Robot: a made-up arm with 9 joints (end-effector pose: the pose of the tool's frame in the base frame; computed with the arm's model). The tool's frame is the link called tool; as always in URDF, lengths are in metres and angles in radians.
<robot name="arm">
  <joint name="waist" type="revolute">
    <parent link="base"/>
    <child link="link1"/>
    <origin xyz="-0.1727 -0.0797 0.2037" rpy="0 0 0"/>
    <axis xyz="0 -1 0"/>
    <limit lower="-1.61" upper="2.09"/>
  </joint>
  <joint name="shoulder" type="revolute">
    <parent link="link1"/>
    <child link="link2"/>
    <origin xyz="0.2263 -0.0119 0.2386" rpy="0 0 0"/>
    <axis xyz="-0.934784 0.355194 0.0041"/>
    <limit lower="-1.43" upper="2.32"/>
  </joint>
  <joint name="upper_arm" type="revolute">
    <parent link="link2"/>
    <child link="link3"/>
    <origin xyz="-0.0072 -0.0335 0.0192" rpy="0 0 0"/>
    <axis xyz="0 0 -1"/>
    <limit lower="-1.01" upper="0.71"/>
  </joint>
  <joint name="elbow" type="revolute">
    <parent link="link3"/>
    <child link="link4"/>
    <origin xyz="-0.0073 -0.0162 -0.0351" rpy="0 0 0"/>
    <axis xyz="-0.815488 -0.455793 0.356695"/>
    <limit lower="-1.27" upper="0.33"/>
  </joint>
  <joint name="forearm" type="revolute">
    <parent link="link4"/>
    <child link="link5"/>
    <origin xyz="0.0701 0.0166 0.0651" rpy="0 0 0"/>
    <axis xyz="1 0 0"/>
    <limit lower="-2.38" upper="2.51"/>
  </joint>
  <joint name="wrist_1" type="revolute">
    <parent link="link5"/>
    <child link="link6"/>
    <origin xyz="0.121 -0.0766 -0.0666" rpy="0 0 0"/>
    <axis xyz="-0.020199 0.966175 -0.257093"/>
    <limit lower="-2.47" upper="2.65"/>
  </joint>
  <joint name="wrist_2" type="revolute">
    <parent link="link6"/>
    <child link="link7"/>
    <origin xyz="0.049 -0.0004 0.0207" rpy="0 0 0"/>
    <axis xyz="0 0 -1"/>
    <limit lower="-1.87" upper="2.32"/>
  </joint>
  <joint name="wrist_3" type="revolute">
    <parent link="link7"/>
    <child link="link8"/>
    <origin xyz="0.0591 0.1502 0.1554" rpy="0 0 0"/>
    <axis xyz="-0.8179 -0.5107 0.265"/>
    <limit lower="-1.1" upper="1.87"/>
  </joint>
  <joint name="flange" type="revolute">
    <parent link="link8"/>
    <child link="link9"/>
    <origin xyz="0.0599 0.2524 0.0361" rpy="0 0 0"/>
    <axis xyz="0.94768 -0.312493 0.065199"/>
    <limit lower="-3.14" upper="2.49"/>
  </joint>
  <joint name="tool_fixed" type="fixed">
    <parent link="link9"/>
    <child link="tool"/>
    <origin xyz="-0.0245 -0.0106 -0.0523" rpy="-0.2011 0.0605 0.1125"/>
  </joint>
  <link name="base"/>
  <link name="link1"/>
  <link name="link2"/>
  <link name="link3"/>
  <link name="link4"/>
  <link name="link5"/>
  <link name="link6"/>
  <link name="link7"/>
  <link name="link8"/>
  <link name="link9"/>
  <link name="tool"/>
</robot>
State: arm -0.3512 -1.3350 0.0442 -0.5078 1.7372 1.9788 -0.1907 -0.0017 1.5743
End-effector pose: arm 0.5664 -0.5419 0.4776 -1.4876 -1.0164 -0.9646
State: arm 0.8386 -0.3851 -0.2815 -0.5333 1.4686 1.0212 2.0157 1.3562 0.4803
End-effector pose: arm -0.0327 0.2935 0.5564 -0.2670 0.4473 0.8424
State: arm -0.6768 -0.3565 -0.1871 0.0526 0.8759 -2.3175 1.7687 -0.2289 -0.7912
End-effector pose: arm -0.0550 -0.4004 0.1847 1.8862 -0.1358 -1.2354
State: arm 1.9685 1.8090 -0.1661 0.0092 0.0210 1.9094 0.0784 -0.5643 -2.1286
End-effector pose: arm -0.4261 -0.6503 0.5732 0.4884 2.1845 -0.2236
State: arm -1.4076 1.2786 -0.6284 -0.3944 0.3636 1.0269 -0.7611 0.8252 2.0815
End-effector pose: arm -0.0608 0.2007 -0.1312 0.9867 1.9727 -1.5455
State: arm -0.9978 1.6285 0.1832 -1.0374 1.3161 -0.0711 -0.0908 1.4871 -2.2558
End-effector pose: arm 0.4616 -0.1304 -0.1186 2.3787 -0.8639 0.2124
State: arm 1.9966 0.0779 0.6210 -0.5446 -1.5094 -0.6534 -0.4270 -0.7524 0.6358
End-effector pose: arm -0.3983 0.0992 0.5161 0.0777 -1.5218 -0.0949
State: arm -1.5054 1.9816 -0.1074 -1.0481 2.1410 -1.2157 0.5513 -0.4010 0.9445
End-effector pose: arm 0.5393 -0.1571 0.0327 0.2119 -1.0336 -1.0047
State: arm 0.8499 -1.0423 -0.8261 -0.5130 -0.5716 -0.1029 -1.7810 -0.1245 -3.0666
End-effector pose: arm -0.2786 -0.4070 0.4163 1.0731 1.8544 1.7560
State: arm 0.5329 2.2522 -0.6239 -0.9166 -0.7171 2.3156 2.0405 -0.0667 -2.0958
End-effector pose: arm -0.0697 -0.2075 1.1558 -1.2904 0.3462 0.3068
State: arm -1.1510 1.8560 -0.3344 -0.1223 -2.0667 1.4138 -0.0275 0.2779 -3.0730
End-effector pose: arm 0.3646 -0.4305 -0.3559 -0.3838 0.9976 1.3274
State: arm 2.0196 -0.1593 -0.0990 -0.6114 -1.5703 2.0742 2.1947 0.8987 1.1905
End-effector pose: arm -0.7267 -0.5778 0.2267 -0.3400 0.5204 -2.5151
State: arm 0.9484 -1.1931 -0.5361 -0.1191 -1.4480 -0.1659 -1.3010 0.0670 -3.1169
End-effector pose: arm -0.2862 -0.0256 0.2895 1.1988 0.2271 2.0161
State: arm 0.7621 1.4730 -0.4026 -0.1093 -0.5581 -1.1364 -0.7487 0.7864 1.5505
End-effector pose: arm -0.2439 -0.3364 0.3935 -0.5818 0.9363 2.1118
